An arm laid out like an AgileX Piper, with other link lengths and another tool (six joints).
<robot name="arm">
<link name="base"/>
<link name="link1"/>
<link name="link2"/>
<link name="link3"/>
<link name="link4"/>
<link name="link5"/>
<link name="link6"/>
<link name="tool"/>
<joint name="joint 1" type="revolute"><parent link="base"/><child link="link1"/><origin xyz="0 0 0.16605" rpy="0 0 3.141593"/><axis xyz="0 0 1"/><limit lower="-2.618" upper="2.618"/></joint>
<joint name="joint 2" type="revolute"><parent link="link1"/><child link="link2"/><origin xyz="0 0 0" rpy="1.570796 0 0"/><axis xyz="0 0 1"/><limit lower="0" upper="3.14"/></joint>
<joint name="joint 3" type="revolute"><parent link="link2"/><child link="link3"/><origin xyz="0.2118 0.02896 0" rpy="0 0 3.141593"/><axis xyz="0 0 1"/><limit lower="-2.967" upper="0"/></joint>
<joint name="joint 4" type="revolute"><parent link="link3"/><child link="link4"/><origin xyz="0.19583 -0.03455 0" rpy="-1.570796 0 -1.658"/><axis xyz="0 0 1"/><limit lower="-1.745" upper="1.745"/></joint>
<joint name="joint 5" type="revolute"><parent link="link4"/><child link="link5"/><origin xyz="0 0 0" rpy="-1.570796 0 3.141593"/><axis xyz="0 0 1"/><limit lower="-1.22" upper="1.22"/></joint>
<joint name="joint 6" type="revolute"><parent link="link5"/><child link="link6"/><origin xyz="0 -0.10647 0" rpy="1.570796 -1.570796 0"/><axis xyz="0 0 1"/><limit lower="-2.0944" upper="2.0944"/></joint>
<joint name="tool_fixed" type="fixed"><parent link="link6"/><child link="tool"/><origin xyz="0.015 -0.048 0.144" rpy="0 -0.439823 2.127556"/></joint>
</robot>
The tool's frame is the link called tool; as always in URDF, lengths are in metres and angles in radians.
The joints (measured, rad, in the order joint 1, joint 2, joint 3, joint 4, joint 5, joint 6), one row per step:
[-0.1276 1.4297 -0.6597 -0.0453 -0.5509 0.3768]
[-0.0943 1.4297 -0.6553 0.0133 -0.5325 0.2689]
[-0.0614 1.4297 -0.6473 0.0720 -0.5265 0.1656]
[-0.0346 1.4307 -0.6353 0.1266 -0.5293 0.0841]
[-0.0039 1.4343 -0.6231 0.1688 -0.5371 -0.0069]
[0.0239 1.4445 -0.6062 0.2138 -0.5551 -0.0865]
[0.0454 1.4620 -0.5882 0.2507 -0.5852 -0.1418]
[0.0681 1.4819 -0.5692 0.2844 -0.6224 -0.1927]
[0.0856 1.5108 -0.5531 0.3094 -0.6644 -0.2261]
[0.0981 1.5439 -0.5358 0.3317 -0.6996 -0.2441]
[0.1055 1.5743 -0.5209 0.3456 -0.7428 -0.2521]
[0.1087 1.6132 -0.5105 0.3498 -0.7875 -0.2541]
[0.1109 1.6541 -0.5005 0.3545 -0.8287 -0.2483]
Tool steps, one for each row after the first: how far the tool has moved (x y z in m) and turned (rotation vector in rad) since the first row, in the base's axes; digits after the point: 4 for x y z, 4 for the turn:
[-0.0021 0.0037 -0.0079 -0.0588 0.0286 0.0114]
[-0.0043 0.0076 -0.0143 -0.1140 0.0491 0.0236]
[-0.0068 0.0100 -0.0203 -0.1518 0.0653 0.0292]
[-0.0092 0.0142 -0.0267 -0.2100 0.0807 0.0476]
[-0.0119 0.0168 -0.0349 -0.2568 0.0976 0.0582]
[-0.0139 0.0175 -0.0431 -0.2889 0.1102 0.0605]
[-0.0158 0.0183 -0.0509 -0.3222 0.1196 0.0625]
[-0.0170 0.0179 -0.0596 -0.3473 0.1295 0.0604]
[-0.0195 0.0167 -0.0715 -0.3599 0.1505 0.0554]
[-0.0207 0.0141 -0.0792 -0.3706 0.1578 0.0452]
[-0.0211 0.0114 -0.0878 -0.3829 0.1660 0.0373]
[-0.0222 0.0087 -0.0976 -0.3875 0.1782 0.0285]

